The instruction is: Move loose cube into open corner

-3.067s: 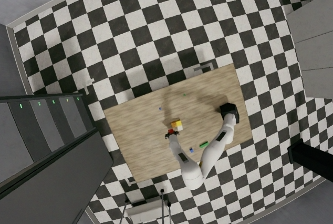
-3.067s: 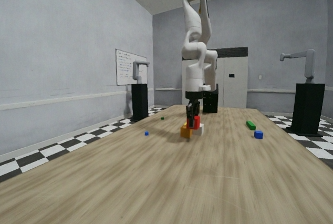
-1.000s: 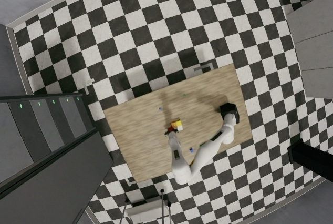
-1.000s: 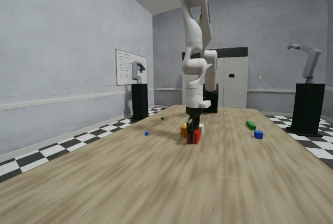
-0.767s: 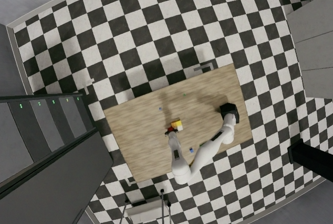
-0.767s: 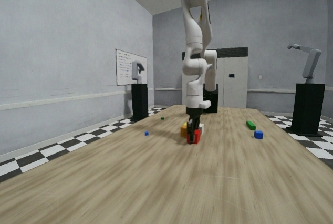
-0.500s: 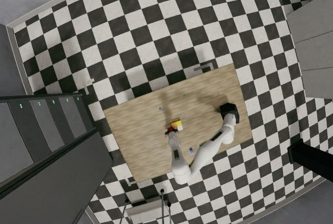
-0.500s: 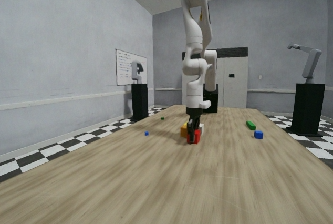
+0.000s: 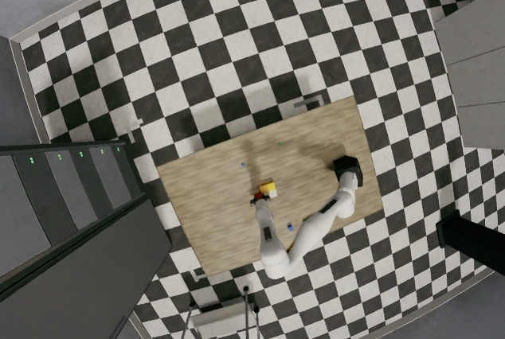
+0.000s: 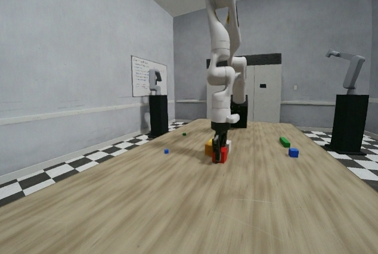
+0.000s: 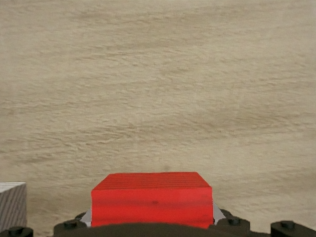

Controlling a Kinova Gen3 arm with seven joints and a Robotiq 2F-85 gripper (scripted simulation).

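Right now my hand is right at the red cube. Also, from my hand: green block 250 mm behind, 320 mm to the left, 10 mm below.
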